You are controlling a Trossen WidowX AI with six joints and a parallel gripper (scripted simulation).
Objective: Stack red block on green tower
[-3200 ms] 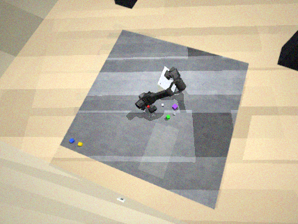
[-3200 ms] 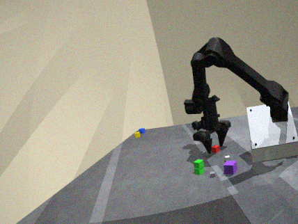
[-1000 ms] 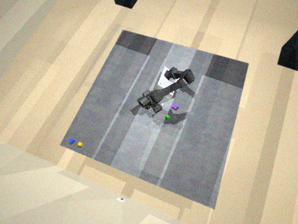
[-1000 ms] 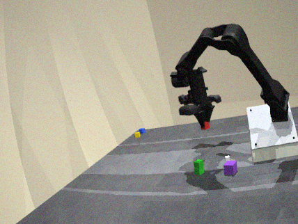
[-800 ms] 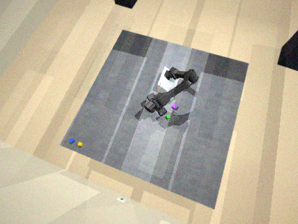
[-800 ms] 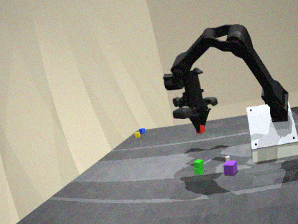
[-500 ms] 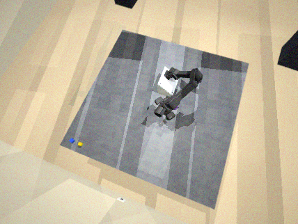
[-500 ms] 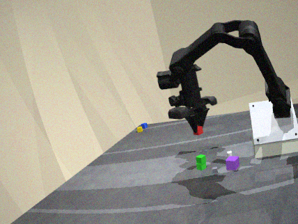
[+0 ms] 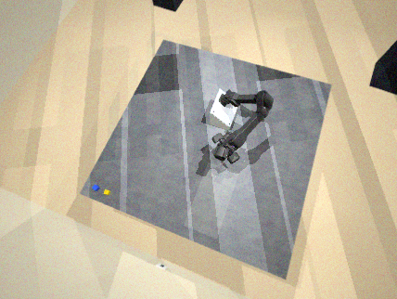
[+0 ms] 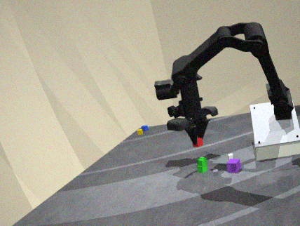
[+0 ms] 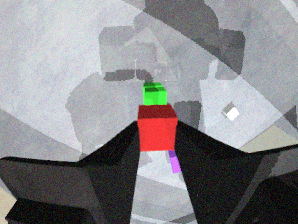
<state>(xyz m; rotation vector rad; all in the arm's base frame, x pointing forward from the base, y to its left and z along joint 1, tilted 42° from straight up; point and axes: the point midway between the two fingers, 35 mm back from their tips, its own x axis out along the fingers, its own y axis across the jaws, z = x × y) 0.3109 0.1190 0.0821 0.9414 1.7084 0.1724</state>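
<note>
The purple block is 120 mm behind my gripper tip, 10 mm to the left of it and 90 mm below it. Round my gripper tip: yellow block: 500 mm ahead, 560 mm to the right, 90 mm below; then red block: right at my gripper tip; then small white block: 90 mm behind, 90 mm to the right, 100 mm below.
</note>
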